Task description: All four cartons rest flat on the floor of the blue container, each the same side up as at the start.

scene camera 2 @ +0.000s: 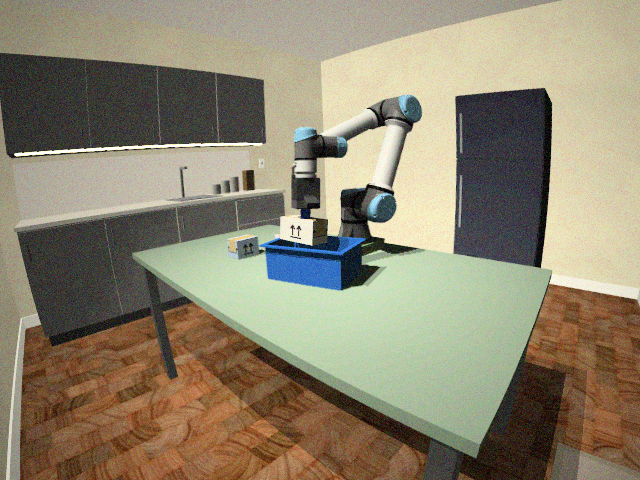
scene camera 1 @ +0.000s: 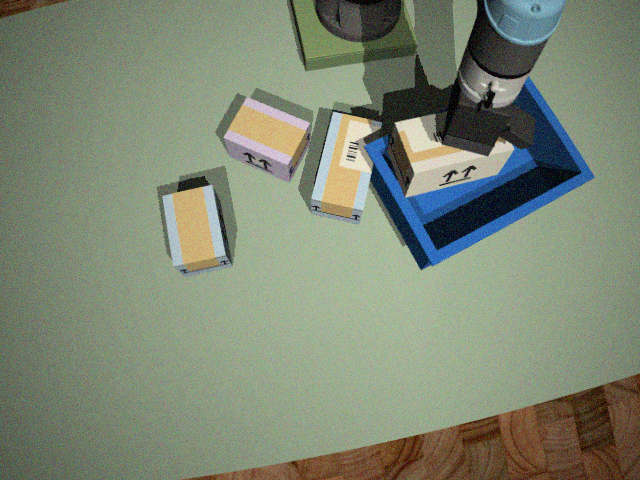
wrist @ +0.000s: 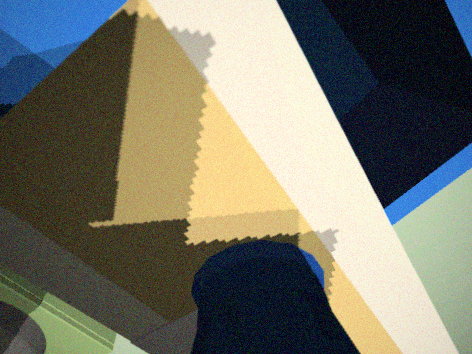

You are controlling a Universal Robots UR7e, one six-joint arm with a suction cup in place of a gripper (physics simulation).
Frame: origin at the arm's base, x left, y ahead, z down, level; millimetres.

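Seen in the pictures: hand, its tool point: [scene camera 2: 305, 222] [wrist: 251, 251]; arm's base, origin of its link: [scene camera 1: 357, 7].
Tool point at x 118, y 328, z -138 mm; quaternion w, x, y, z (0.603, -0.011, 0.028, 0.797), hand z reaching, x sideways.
Observation:
Pixels of each thing's top centre, then the offset from my tool point to it. Level surfaces: height alone.
- cream carton, centre of its top: [wrist: 285, 329] [scene camera 1: 456, 136] [scene camera 2: 302, 216] dx -12, dy +2, dz -18 mm
- blue container, centre of its top: [wrist: 198, 57] [scene camera 1: 484, 161] [scene camera 2: 313, 241] dx +50, dy +5, dz +60 mm
- light-blue carton with a barcode label, centre of its top: [scene camera 1: 347, 159] dx -151, dy -16, dz +104 mm
- lilac carton, centre of its top: [scene camera 1: 266, 130] dx -274, dy -66, dz +103 mm
- smaller light-blue carton, centre of its top: [scene camera 1: 192, 224] [scene camera 2: 242, 237] dx -382, dy +85, dz +101 mm
- green table, height of its surface: dz +181 mm
My suction gripper [scene camera 2: 305, 212] [wrist: 260, 265] is on the top of the cream carton [scene camera 1: 460, 167] [scene camera 2: 302, 229] [wrist: 295, 125] and holds it level, arrows up, around rim height over the blue container [scene camera 1: 483, 224] [scene camera 2: 305, 267] [wrist: 430, 184]. The carton is over the container's upper-left part in scene camera 1, where the tool hides some of its top. A light-blue carton with a barcode label [scene camera 1: 338, 175] lies close beside the container's left wall. A lilac carton [scene camera 1: 268, 129] lies farther left. A smaller light-blue carton [scene camera 1: 193, 224] lies at the far left. One light-blue carton [scene camera 2: 242, 246] shows left of the container in scene camera 2.
The arm's green base plate [scene camera 1: 356, 57] stands on the green table [scene camera 1: 258, 361] [scene camera 2: 413, 320], behind the cartons and container. The container's raised walls surround its floor. Dark kitchen cabinets [scene camera 2: 139, 258] and a tall fridge [scene camera 2: 498, 175] stand beyond the table.

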